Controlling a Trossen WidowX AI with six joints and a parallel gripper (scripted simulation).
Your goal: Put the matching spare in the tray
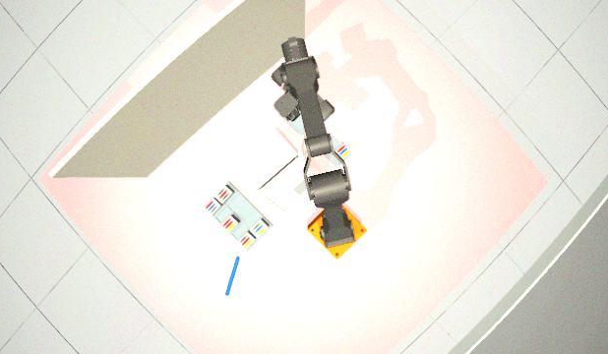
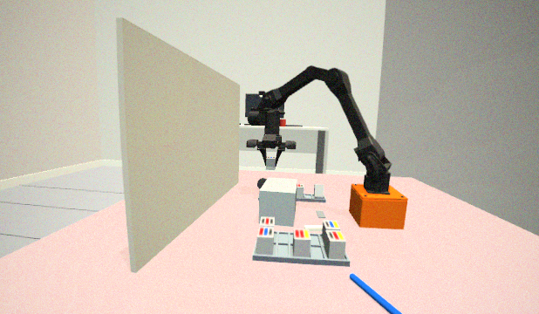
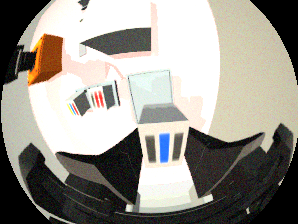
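The blue-grey tray is 110 mm below my gripper tip and 10 mm behind it. Also, from my gripper tip: grey mounted unit 200 mm to the left, 70 mm below, 70 mm behind; then white spare block 20 mm above; then beige panel 200 mm to the left, 170 mm ahead, 110 mm above.
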